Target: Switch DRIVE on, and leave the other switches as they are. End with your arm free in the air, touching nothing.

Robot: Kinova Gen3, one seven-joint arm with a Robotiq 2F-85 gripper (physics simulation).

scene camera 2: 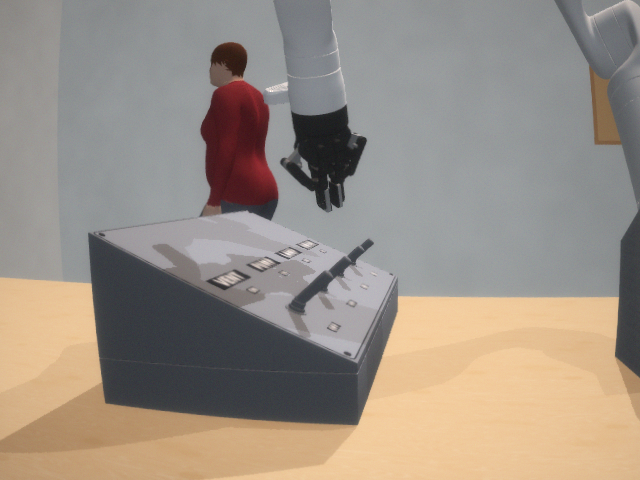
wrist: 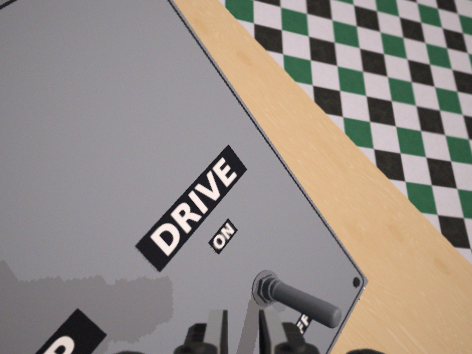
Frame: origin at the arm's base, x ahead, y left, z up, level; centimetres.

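Where they show: gripper, between the fingertips: (scene camera 2: pixel 331 207) (wrist: pixel 243 335).
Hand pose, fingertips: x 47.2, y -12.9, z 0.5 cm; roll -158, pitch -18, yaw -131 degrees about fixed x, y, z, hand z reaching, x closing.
Things, the pixels of their top centre, and the offset from my fingertips. "spot": a spot on its surface instead. Level surfaces: height alone.
- dark grey lever, centre of its top: (wrist: pixel 316 298) (scene camera 2: pixel 360 238) dx -2.2, dy -5.9, dz -4.9 cm
- DRIVE nameplate, a spot on its surface: (wrist: pixel 191 208) (scene camera 2: pixel 306 244) spot: dx +5.8, dy -3.8, dz -5.7 cm
- nearest lever, centre of its top: (scene camera 2: pixel 312 270) dx -9.5, dy +29.3, dz -4.9 cm
- wooden table, height of its surface: dz -17.8 cm
The DRIVE switch is a dark grey lever (scene camera 2: pixel 366 243) (wrist: pixel 310 302), farthest of the row in the scene view. It leans toward its OFF label (wrist: pixel 303 324), partly hidden by the lever, and away from the ON label (wrist: pixel 223 236). The DRIVE nameplate (scene camera 2: pixel 308 244) (wrist: pixel 191 208) lies above it on the sloped console panel (wrist: pixel 125 100). The other levers lean the same way in the scene view; the nearest lever (scene camera 2: pixel 312 290) belongs to VENT. My gripper (scene camera 2: pixel 330 198) (wrist: pixel 243 335) is shut, a slim gap between its fingertips, holding nothing. It hangs above the panel, apart from the levers.
The dark console box (scene camera 2: pixel 222 335) stands on the wooden table (scene camera 2: pixel 491 413). A person in a red sweater (scene camera 2: pixel 237 144) stands behind the console, left of my arm. My arm's base (scene camera 2: pixel 629 294) is at the right. Checkered floor (wrist: pixel 380 110) shows beyond the table edge.
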